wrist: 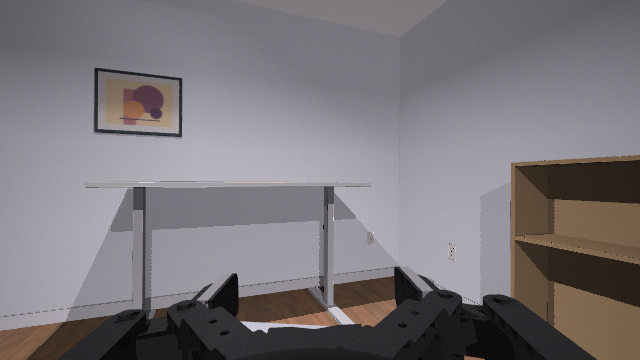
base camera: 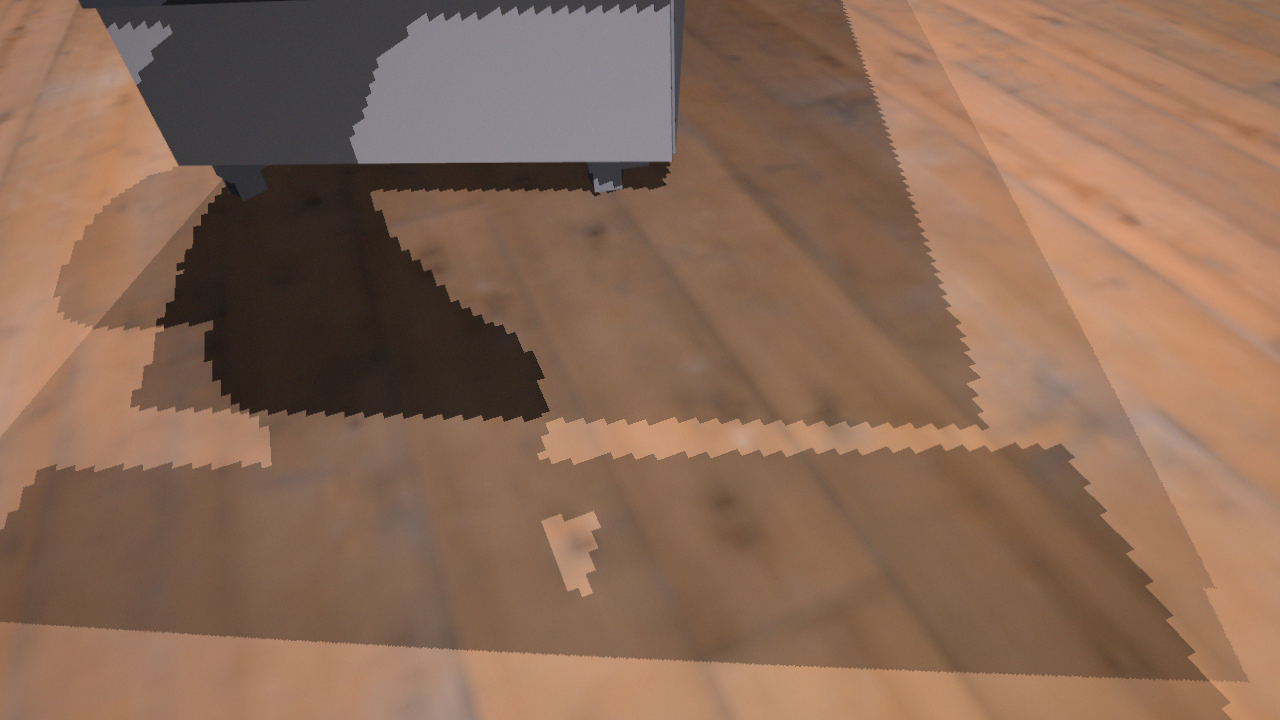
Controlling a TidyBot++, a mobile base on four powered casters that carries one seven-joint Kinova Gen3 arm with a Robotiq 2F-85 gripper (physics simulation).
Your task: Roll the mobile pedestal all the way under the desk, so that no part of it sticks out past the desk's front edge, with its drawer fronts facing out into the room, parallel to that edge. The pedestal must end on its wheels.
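The pedestal (base camera: pixel 514 89) stands upright at the top of the base camera view, slightly left of centre. Its light grey near face is partly in shadow, and two casters (base camera: pixel 243 182) (base camera: pixel 605 179) show below it. Its upper part is out of that view. A sliver of its white top (wrist: pixel 295 325) shows low in the wrist view, behind the gripper body. The white desk (wrist: pixel 227 185) stands beyond it against the back wall; the desk does not show in the base camera view. My gripper (wrist: pixel 316 287) is open with nothing between its fingers, on the robot's side of the pedestal.
A wooden bookshelf (wrist: pixel 513 260) stands at the right in the wrist view. The desk's two legs (wrist: pixel 139 250) (wrist: pixel 328 250) stand apart, and the right one has a foot (wrist: pixel 341 315) on the floor. A framed picture (wrist: pixel 139 102) hangs above. Shadows cross the wood floor (base camera: pixel 716 358).
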